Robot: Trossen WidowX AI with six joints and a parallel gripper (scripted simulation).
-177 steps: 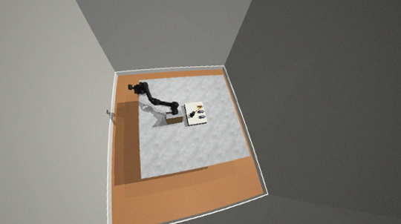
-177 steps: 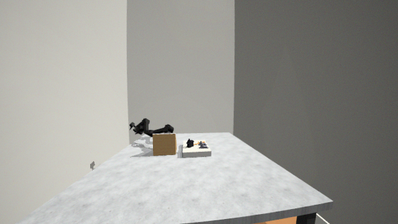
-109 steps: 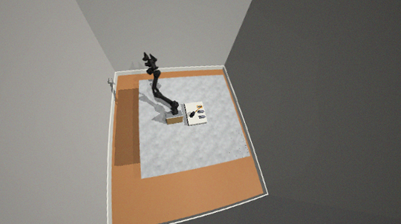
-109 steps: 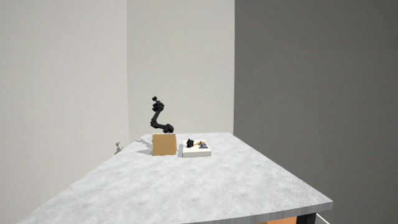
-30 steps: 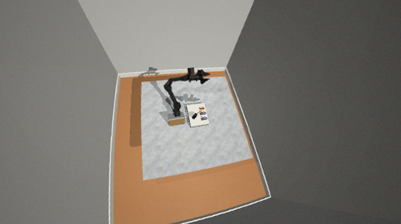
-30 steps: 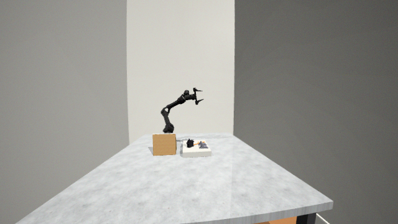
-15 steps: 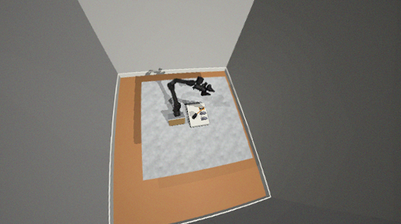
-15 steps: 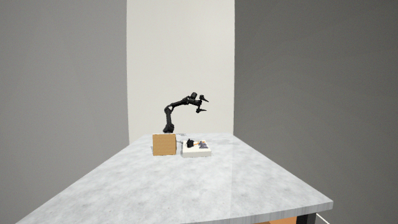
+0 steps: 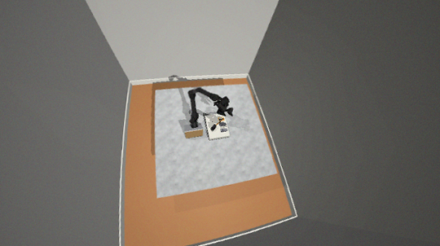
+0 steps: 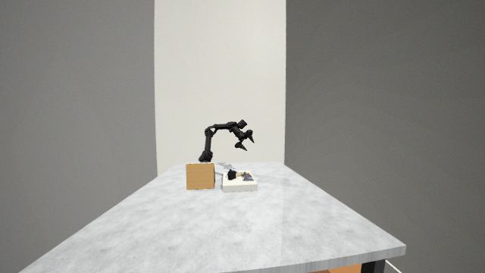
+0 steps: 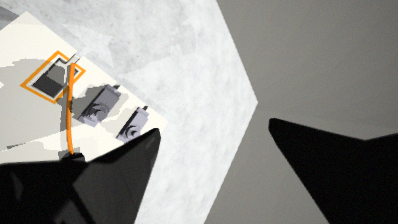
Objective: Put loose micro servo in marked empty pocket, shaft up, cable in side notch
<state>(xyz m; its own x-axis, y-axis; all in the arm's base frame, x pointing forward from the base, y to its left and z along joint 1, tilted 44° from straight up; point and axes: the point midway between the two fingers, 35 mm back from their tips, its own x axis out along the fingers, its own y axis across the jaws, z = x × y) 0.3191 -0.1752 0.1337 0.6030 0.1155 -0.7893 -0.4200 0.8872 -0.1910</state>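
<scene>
Right now my gripper tip is 270 mm above the cream deck, 130 mm past it and 40 mm to the right of it.
</scene>
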